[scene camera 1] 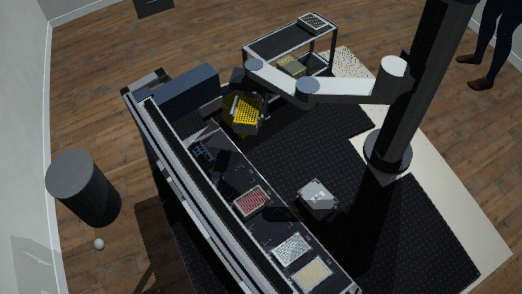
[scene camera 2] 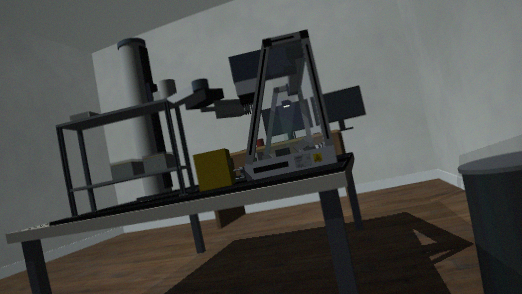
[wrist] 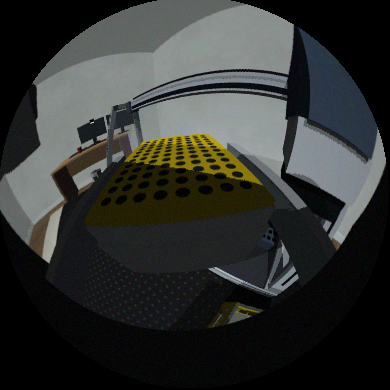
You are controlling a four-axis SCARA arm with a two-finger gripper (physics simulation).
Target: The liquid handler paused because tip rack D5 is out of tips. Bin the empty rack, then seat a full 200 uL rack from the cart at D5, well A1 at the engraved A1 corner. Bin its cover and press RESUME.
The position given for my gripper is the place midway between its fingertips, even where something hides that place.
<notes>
In view: my gripper (scene camera 1: 246,117).
My gripper shows as well in scene camera 2 (scene camera 2: 236,104) and in the wrist view (wrist: 175,155).
</notes>
